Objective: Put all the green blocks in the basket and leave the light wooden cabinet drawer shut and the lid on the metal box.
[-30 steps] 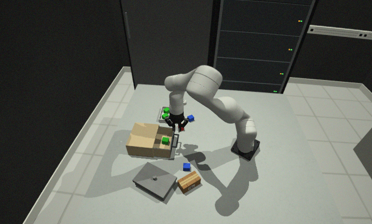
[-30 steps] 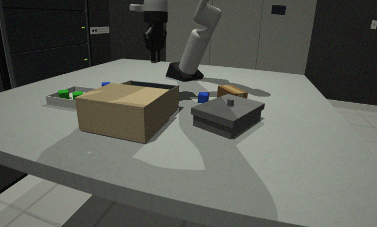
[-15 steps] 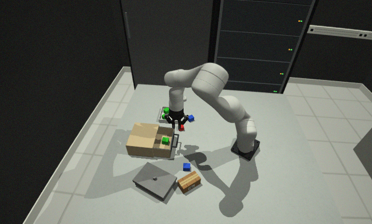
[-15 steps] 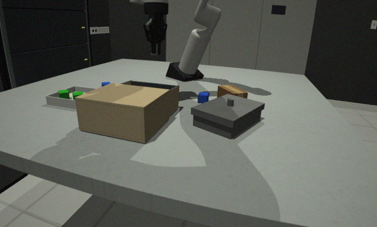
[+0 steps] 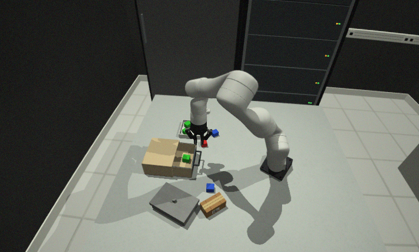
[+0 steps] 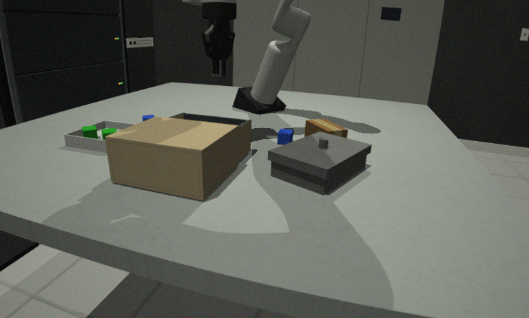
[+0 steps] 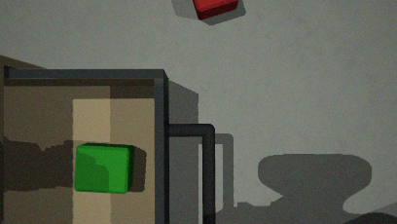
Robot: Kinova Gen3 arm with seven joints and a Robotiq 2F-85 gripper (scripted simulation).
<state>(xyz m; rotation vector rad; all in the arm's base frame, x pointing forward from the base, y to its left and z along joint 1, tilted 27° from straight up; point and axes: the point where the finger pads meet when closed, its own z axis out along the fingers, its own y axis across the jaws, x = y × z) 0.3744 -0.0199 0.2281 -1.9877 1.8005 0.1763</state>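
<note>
Right now the cabinet drawer is 8 cm ahead of my hand, 1 cm to the left of it and 15 cm below it. The rest, counted from my hand: light wooden cabinet (14 cm ahead, 2 cm to the left, 14 cm below); red block (2 cm ahead, 16 cm to the right, 17 cm below); small cardboard box (13 cm behind, 23 cm to the left, 15 cm below).
</note>
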